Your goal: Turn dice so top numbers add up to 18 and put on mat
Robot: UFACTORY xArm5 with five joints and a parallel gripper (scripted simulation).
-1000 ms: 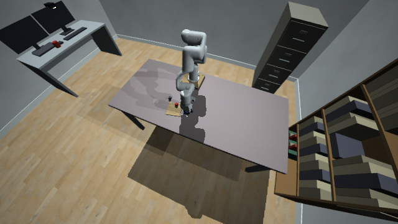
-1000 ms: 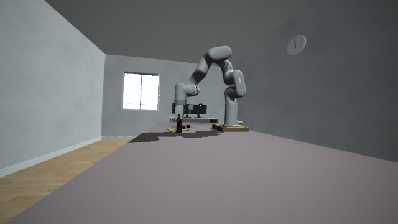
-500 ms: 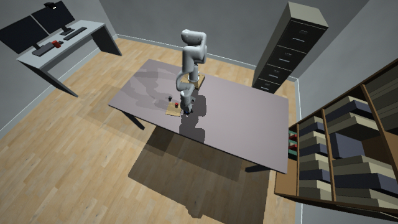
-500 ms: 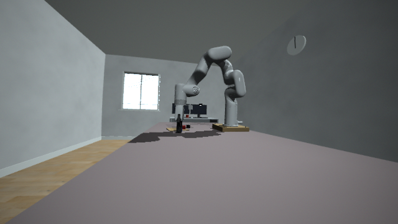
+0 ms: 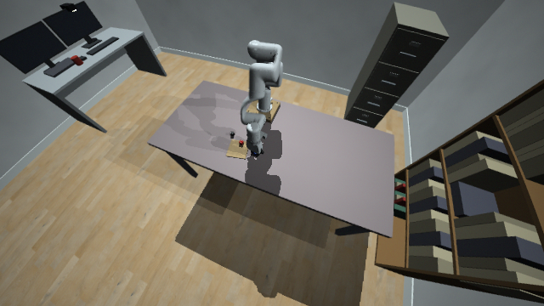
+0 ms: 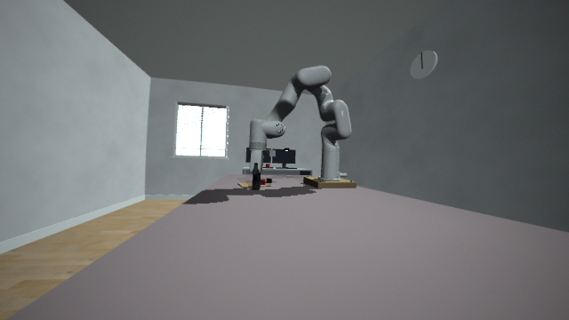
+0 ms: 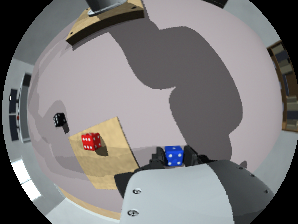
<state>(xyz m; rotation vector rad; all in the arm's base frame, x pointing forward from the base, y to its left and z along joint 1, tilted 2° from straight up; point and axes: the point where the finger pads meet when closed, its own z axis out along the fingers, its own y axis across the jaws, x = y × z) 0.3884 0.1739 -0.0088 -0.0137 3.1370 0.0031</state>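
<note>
My hand is 10 mm above the blue die. Also, from my hand: tan mat (30 mm ahead, 130 mm to the right, 20 mm below); then black die (50 mm behind, 240 mm to the right, 10 mm below); then red die (20 mm behind, 130 mm to the right, 10 mm below).
</note>
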